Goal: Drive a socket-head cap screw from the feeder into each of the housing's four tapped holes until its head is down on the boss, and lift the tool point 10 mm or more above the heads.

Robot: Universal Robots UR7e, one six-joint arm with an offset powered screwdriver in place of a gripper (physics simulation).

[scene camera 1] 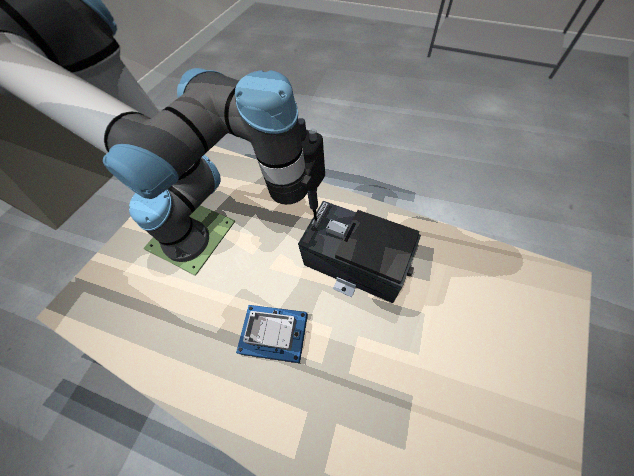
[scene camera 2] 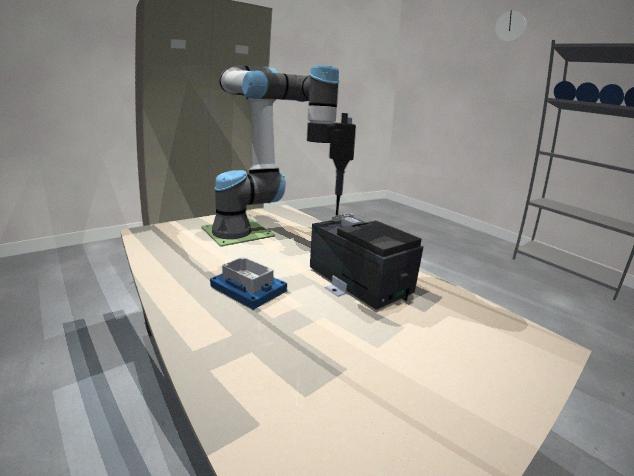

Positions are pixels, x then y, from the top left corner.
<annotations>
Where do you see a blue fixture plate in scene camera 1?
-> At 286, 355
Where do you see a black screw feeder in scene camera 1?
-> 323, 244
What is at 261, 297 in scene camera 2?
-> A blue fixture plate.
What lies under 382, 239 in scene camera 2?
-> A dark cover.
</annotations>
